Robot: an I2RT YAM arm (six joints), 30 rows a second.
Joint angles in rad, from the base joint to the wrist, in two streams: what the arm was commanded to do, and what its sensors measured. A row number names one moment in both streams.
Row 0, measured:
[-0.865, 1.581, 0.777, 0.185, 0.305, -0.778]
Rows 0 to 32, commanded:
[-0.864, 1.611, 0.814, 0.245, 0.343, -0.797]
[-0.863, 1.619, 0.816, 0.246, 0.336, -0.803]
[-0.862, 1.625, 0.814, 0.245, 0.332, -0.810]
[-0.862, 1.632, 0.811, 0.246, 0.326, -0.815]
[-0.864, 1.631, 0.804, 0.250, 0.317, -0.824]
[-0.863, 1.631, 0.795, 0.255, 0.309, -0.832]
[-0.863, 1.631, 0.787, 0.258, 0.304, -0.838]
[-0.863, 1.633, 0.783, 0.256, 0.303, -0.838]
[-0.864, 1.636, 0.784, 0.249, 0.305, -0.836]
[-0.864, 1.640, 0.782, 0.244, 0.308, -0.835]
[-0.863, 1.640, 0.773, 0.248, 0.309, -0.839]
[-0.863, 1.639, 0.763, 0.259, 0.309, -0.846]
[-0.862, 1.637, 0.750, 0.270, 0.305, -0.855]
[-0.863, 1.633, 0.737, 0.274, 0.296, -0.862]
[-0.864, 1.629, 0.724, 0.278, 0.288, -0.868]
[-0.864, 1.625, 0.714, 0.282, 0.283, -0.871]
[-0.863, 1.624, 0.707, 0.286, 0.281, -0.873]
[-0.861, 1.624, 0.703, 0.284, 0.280, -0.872]
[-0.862, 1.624, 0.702, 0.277, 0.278, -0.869]
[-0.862, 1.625, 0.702, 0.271, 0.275, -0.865]
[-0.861, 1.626, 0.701, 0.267, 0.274, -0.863]
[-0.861, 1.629, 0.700, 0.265, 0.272, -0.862]
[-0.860, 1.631, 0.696, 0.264, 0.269, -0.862]
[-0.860, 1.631, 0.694, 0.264, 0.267, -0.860]
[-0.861, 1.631, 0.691, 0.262, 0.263, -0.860]
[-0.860, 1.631, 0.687, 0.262, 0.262, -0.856]
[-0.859, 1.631, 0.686, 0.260, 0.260, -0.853]
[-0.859, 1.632, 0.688, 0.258, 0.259, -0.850]
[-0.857, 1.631, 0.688, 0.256, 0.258, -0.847]
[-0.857, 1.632, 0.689, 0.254, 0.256, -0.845]
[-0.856, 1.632, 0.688, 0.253, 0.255, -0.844]
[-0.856, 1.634, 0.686, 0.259, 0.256, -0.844]
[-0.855, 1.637, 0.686, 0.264, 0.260, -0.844]
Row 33, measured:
[-0.863, 1.627, 0.697, 0.256, 0.273, -0.852]
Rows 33 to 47, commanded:
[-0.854, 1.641, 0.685, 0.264, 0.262, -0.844]
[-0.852, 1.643, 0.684, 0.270, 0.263, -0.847]
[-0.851, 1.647, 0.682, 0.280, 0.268, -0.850]
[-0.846, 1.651, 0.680, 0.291, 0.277, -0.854]
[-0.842, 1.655, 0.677, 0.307, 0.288, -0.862]
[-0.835, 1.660, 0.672, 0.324, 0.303, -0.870]
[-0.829, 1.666, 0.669, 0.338, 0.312, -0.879]
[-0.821, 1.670, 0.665, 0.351, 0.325, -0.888]
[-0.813, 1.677, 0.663, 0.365, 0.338, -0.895]
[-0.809, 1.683, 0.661, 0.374, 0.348, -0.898]
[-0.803, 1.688, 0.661, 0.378, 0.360, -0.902]
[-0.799, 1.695, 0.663, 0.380, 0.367, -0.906]
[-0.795, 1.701, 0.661, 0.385, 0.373, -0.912]
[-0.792, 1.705, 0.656, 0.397, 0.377, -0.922]
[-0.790, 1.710, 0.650, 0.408, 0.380, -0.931]
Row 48, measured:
[-0.798, 1.693, 0.670, 0.354, 0.346, -0.892]
